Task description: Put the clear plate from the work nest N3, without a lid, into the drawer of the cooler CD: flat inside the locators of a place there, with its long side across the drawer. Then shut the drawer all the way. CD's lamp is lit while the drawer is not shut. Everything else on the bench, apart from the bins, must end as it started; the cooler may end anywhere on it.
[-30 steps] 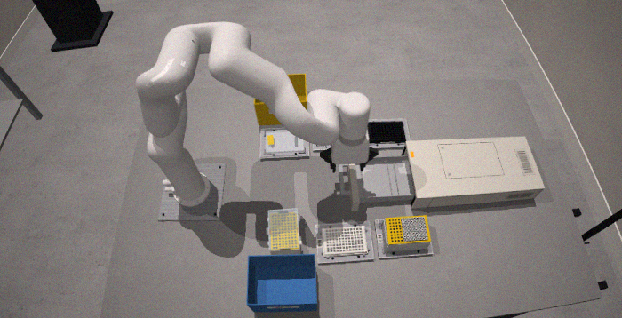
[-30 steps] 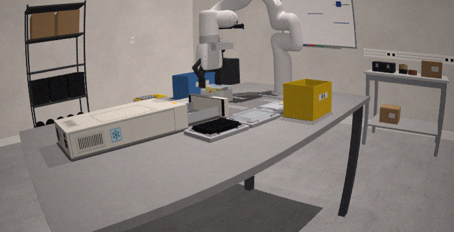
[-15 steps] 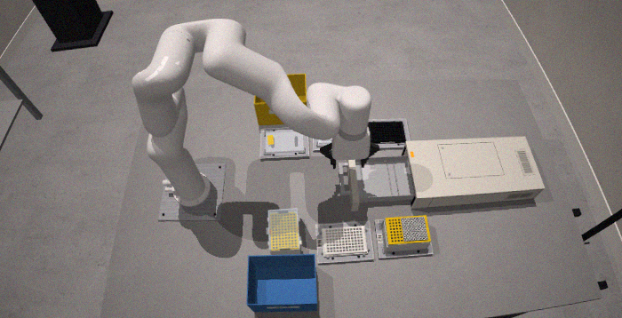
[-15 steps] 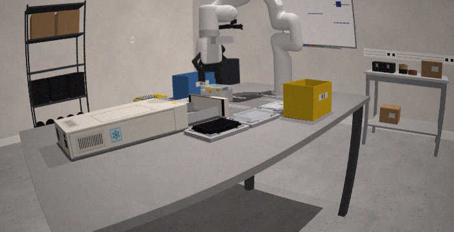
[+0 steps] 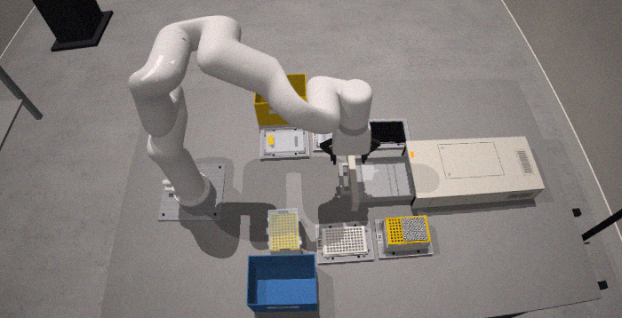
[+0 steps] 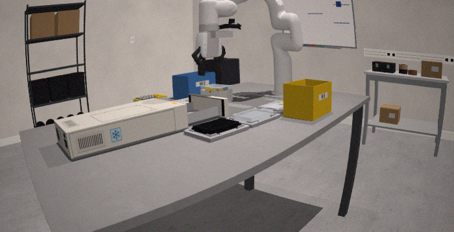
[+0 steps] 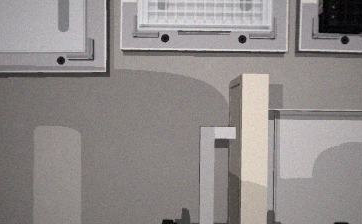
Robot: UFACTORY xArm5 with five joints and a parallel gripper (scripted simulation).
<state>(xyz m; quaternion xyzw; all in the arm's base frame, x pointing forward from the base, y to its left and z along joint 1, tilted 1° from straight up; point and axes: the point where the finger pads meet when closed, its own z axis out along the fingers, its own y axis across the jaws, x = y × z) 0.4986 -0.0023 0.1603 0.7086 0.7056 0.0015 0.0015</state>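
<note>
My hand is 190 mm to the right of the clear plate, 140 mm above it and 20 mm past it. Also, from my hand: grey nest: 190 mm to the left, 160 mm below, 20 mm behind; then white plate: 200 mm to the right, 140 mm below, 20 mm behind; then drawer: 130 mm ahead, 120 mm below.
</note>
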